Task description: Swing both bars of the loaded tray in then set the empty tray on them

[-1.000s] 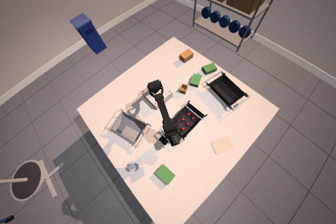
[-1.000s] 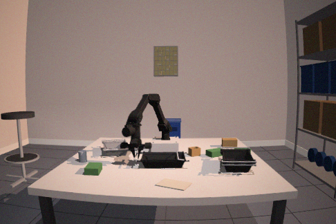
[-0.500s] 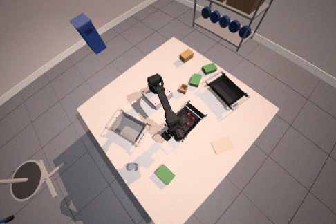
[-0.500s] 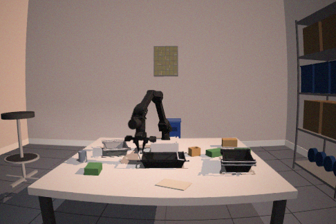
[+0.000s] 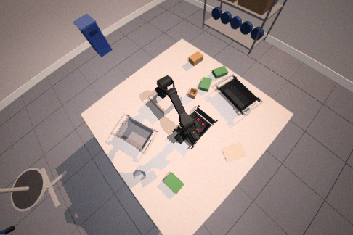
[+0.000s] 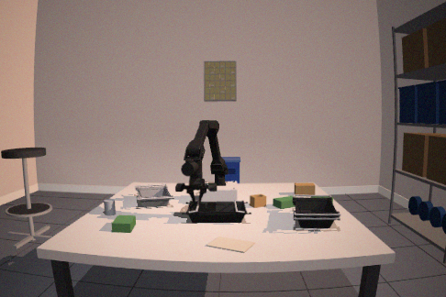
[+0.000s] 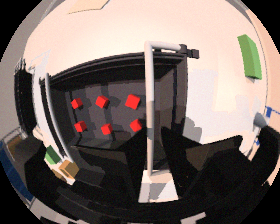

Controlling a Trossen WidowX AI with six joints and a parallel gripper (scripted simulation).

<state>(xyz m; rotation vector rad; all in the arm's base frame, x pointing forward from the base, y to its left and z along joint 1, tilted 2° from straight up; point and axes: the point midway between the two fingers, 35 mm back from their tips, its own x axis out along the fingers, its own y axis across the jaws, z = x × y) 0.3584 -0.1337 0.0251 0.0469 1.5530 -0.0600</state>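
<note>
My gripper tip is now 32 cm past the grey wire-handled tray, 24 cm to the left of it and 2 cm above it. Round my gripper tip: beige pad 34 cm ahead, 12 cm to the left, 6 cm below.
</note>
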